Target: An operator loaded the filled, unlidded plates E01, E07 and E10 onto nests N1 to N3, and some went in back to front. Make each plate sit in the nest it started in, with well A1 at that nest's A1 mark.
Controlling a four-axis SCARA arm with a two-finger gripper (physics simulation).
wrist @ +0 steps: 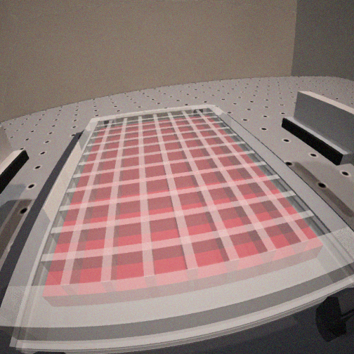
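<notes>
A clear, unlidded plate (172, 197) with a grid of wells filled red fills the middle of the wrist view. It sits over a dark nest (270, 327), whose parts show along the left side and at the bottom. No plate label or nest number is readable, and I cannot tell which plate or nest this is. Neither well A1 nor the nest's A1 mark can be made out. My gripper (155, 118) is open, with one finger to the left of the plate and one to the right, both apart from it.
A light grey deck (260, 92) with rows of small holes stretches behind and beside the plate. Shadows lie on the deck to the left and right. A tan wall (150, 45) stands at the back, with a darker grey wall (327, 40) at the right.
</notes>
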